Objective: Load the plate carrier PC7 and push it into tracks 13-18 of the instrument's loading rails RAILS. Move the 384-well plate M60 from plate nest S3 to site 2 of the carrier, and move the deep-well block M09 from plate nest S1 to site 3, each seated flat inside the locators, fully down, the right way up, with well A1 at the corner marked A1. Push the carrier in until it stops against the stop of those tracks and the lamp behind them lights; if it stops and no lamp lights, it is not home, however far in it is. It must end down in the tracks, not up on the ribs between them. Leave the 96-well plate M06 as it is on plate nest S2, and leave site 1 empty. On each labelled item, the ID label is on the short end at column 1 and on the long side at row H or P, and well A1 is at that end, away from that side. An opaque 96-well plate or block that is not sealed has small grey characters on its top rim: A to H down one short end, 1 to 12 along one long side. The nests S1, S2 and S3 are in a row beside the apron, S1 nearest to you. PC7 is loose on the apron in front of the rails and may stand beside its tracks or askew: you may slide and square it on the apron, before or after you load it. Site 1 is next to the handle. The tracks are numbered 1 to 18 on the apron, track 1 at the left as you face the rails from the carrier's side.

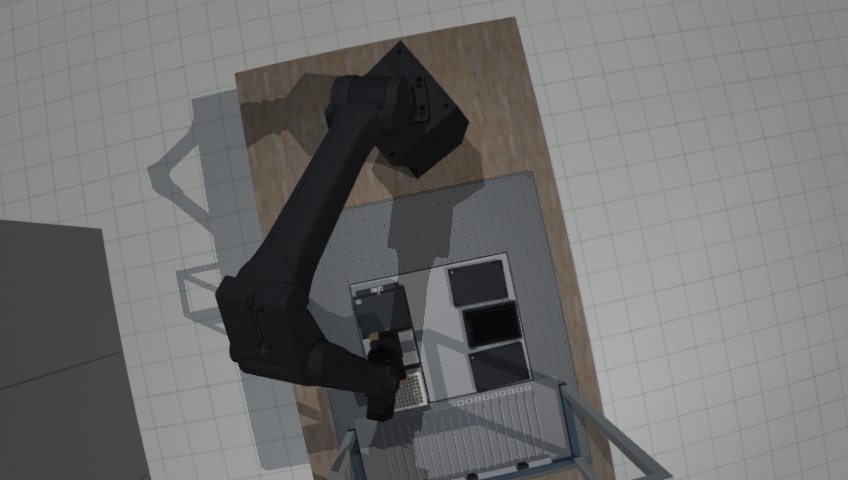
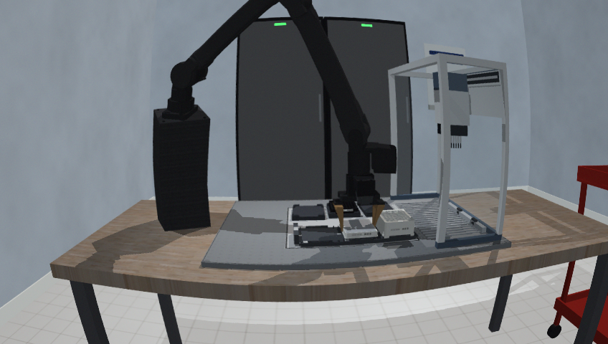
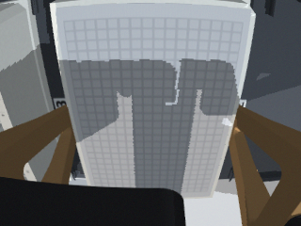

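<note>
The dark carrier PC7 lies 1 cm below my hand. Round my hand: black 96-well plate M06 (27 cm to the left, 3 cm behind, 1 cm below); then nest S3 (27 cm to the left, 8 cm ahead, 2 cm below); then nest S1 (24 cm to the left, 14 cm behind, 2 cm below).
</note>
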